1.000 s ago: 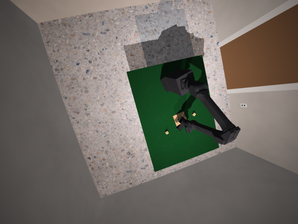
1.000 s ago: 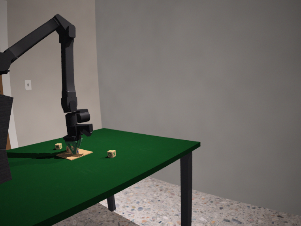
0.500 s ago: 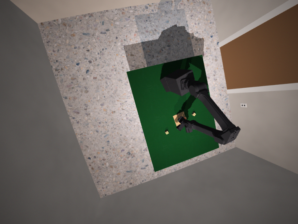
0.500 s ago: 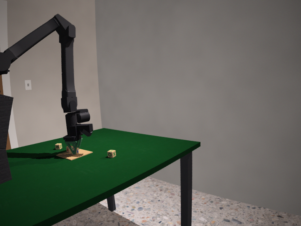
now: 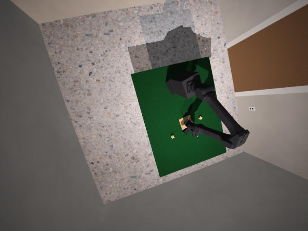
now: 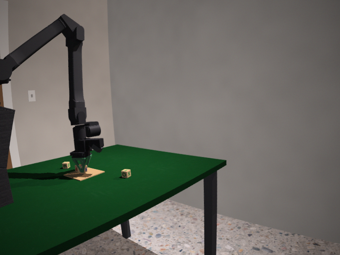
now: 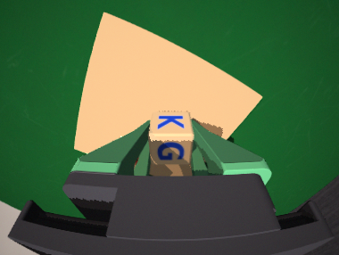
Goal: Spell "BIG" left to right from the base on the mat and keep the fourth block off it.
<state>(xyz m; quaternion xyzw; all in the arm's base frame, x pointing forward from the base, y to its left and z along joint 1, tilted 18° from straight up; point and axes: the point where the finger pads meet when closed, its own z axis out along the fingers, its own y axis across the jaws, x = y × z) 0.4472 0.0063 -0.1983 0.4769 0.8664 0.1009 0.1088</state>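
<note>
The tan mat lies 20 mm to the left of my hand, 20 mm below it and 10 mm ahead of it. Round my hand: I block: 190 mm to the left, 10 mm below; then B block: 60 mm to the left, 10 mm below, 10 mm ahead.
</note>
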